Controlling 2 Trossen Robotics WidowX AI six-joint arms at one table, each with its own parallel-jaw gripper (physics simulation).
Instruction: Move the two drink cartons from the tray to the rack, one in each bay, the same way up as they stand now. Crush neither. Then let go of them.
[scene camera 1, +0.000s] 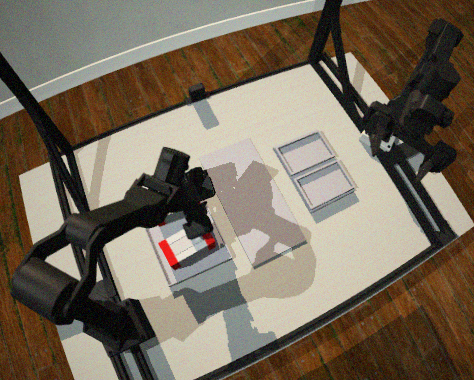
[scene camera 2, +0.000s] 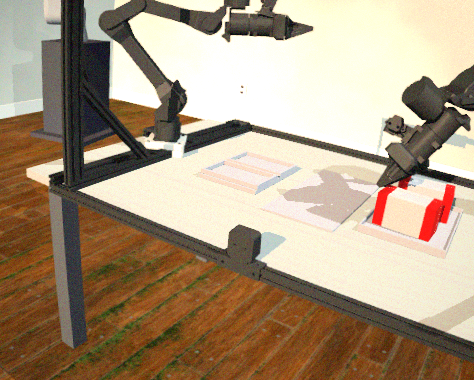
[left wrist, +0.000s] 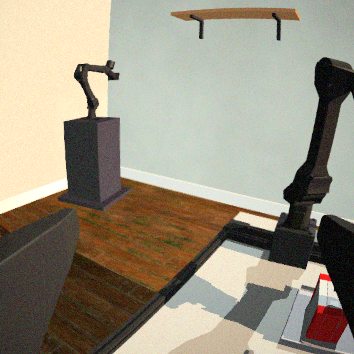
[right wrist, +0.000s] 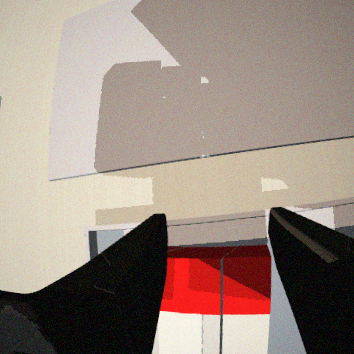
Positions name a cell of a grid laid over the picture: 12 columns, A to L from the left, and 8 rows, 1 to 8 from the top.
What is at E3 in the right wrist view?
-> A pale grey mat.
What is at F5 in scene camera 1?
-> The right gripper.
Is the left gripper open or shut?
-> Open.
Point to the right gripper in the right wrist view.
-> H6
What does the left gripper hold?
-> Nothing.
